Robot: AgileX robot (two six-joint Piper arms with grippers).
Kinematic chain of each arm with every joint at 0, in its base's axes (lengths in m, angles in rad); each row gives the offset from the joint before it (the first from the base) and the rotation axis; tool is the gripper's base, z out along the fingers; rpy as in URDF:
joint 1: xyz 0 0 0.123 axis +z
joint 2: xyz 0 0 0 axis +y
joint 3: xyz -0.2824 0 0.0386 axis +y
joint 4: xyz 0.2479 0 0.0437 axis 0.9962 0 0.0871
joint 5: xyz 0 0 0 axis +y
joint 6: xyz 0.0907 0 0.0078 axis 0.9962 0 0.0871
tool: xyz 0 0 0 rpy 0 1.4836 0
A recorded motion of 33 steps. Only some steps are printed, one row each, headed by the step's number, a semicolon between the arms.
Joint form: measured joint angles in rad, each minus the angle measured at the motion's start. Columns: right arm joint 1, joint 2, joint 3, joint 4, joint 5, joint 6; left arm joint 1, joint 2, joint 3, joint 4, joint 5, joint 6.
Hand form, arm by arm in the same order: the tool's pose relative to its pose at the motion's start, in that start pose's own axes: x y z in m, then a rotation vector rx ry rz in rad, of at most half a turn. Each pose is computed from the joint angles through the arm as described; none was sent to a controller.
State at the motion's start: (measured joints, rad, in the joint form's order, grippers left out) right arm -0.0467 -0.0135 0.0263 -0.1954 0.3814 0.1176; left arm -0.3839 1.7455 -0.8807 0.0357 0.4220 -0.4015
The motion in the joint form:
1: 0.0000 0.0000 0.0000 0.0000 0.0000 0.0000; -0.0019 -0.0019 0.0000 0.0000 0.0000 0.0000
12: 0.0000 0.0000 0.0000 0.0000 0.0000 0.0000; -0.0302 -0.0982 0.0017 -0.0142 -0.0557 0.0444
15: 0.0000 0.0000 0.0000 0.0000 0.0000 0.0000; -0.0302 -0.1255 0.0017 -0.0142 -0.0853 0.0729
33: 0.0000 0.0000 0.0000 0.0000 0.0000 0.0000; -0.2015 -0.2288 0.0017 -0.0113 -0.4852 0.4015
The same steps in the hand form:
1: 0.0000 0.0000 0.0000 0.0000 0.0000 0.0000; 0.0001 -0.0006 -0.0006 0.0013 -0.0015 0.0017
12: 0.0000 0.0000 0.0000 0.0000 0.0000 0.0000; -0.0074 -0.0132 -0.0306 0.0714 -0.1360 0.0574
15: 0.0000 0.0000 0.0000 0.0000 0.0000 0.0000; -0.0113 -0.0147 -0.0397 0.0897 -0.1903 0.0850
33: 0.0000 0.0000 0.0000 0.0000 0.0000 0.0000; -0.0180 -0.0776 -0.0937 0.2749 -0.6817 0.5247

